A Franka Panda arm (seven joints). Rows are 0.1 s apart.
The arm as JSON. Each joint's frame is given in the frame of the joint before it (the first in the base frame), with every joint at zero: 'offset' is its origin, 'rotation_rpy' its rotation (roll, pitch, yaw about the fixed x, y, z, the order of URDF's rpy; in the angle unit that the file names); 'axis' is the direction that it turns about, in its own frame. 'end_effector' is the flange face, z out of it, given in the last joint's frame.
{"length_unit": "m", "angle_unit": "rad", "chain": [
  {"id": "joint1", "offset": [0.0, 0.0, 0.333], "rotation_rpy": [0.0, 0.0, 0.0], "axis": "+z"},
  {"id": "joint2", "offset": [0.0, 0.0, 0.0], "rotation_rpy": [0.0, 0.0, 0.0], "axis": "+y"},
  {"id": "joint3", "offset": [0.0, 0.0, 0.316], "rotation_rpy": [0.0, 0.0, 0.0], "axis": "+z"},
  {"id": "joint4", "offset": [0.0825, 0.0, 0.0], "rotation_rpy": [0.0, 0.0, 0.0], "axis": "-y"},
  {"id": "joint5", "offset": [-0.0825, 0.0, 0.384], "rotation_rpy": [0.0, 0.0, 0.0], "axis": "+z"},
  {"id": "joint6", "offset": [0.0, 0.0, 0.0], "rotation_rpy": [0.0, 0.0, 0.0], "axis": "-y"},
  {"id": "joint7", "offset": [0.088, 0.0, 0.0], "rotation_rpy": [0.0, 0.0, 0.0], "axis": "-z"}
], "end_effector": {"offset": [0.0, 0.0, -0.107], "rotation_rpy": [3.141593, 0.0, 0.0]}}
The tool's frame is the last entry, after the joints.
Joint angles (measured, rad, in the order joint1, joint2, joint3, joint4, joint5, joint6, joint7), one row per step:
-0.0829 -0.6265 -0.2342 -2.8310 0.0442 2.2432 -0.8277
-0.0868 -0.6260 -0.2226 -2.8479 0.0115 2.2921 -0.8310
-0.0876 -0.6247 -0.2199 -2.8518 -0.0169 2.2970 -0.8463
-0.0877 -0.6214 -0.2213 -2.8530 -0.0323 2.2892 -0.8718
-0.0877 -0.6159 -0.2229 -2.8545 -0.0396 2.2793 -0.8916
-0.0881 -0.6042 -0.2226 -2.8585 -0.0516 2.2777 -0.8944
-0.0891 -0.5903 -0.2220 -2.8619 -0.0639 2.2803 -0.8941
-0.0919 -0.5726 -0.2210 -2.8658 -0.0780 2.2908 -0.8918
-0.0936 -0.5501 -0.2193 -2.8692 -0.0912 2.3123 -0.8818
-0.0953 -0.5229 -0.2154 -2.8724 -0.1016 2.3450 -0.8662
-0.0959 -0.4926 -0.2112 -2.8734 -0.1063 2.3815 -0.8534
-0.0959 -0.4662 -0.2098 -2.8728 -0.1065 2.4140 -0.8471
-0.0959 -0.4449 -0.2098 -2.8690 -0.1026 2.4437 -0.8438
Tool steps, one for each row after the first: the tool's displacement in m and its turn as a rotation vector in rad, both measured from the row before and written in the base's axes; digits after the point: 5 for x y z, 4 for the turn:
0.00081 0.00128 -0.00289 -0.0419 -0.0252 0.0232
-0.00049 0.00021 -0.00167 -0.0252 0.0026 0.0338
-0.00116 -0.00033 -0.00242 -0.0106 0.0116 0.0346
-0.00137 -0.00008 -0.00343 -0.0027 0.0156 0.0241
-0.00102 0.00023 -0.00568 -0.0070 0.0184 0.0108
-0.00053 -0.00010 -0.00572 -0.0081 0.0162 0.0073
-0.00006 -0.00075 -0.00644 -0.0107 0.0132 0.0048
0.00128 -0.00052 -0.00680 -0.0122 0.0070 -0.0021
0.00252 -0.00009 -0.00722 -0.0129 0.0004 -0.0077
0.00348 0.00016 -0.00705 -0.0096 -0.0034 -0.0074
0.00326 -0.00042 -0.00561 -0.0050 -0.0059 -0.0058
0.00384 -0.00115 -0.00297 -0.0025 -0.0119 -0.0072

